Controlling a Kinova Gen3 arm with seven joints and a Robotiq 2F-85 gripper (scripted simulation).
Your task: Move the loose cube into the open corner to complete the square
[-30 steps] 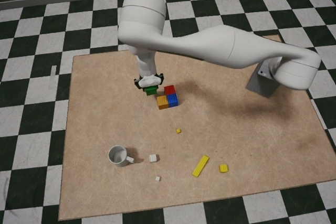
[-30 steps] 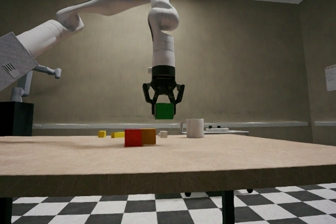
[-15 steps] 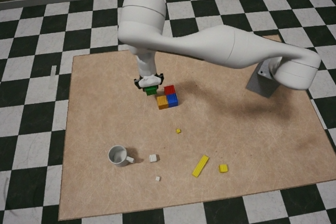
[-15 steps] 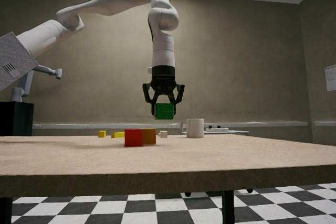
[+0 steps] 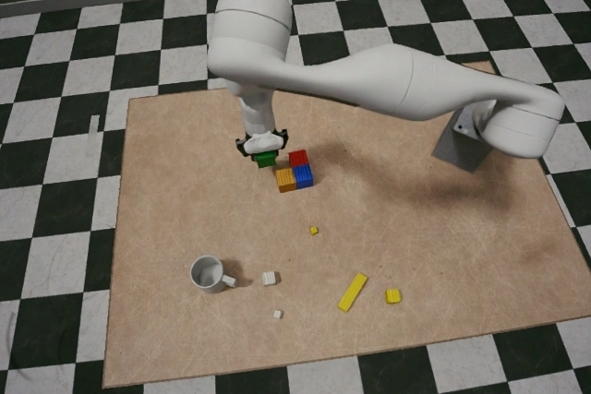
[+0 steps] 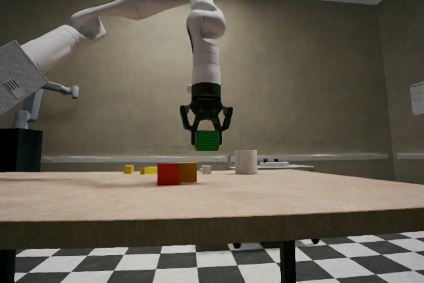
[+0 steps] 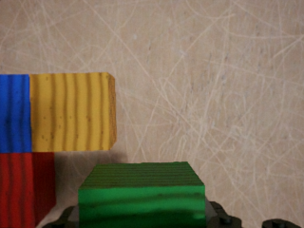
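Now: the green cube right at my hand. Round my hand: red cube 9 cm behind, 8 cm below, 3 cm to the right; then blue cube 11 cm behind, 8 cm below, 2 cm to the left; then orange cube 8 cm below, 6 cm behind, 3 cm to the left.
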